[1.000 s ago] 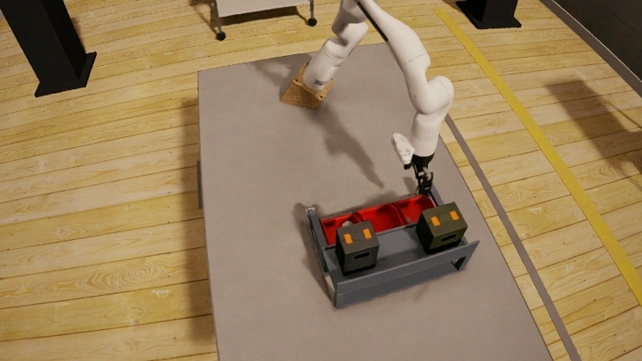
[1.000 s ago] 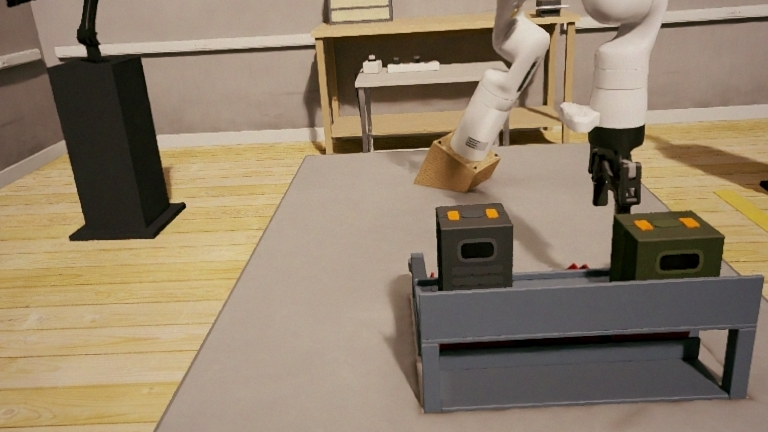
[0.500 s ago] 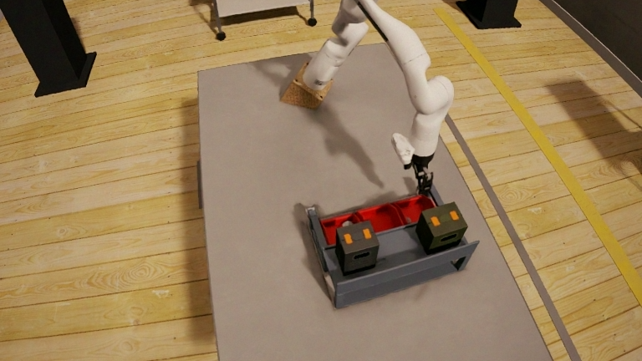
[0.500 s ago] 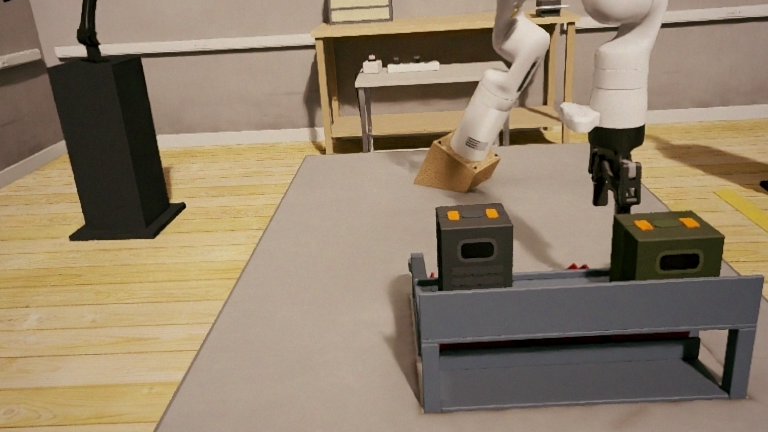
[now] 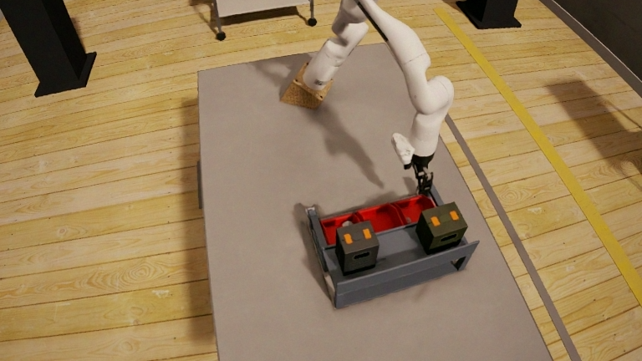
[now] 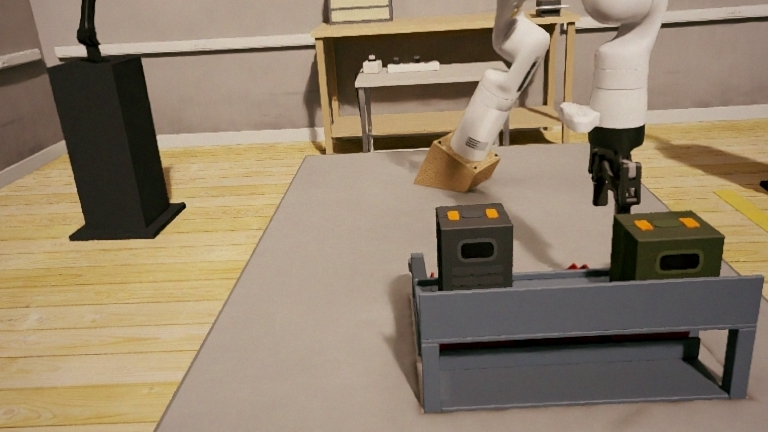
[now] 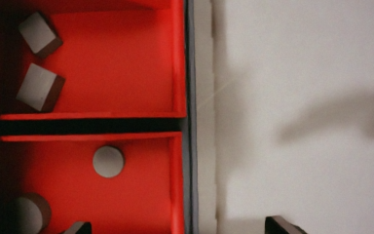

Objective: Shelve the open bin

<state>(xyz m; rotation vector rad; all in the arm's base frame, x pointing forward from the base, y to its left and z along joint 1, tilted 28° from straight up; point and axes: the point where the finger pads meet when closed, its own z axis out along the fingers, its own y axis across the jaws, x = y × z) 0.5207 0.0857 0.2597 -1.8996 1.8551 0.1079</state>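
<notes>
Right now my hand is 130 mm above the grey round part, 60 mm short of it and 20 mm to the left of it. Round my hand: dark grey box: 220 mm to the right, 190 mm ahead, 20 mm above; then green box: 180 mm ahead, 20 mm to the left, 10 mm above; then grey shelf: 120 mm ahead, 100 mm to the right, 70 mm below.
</notes>
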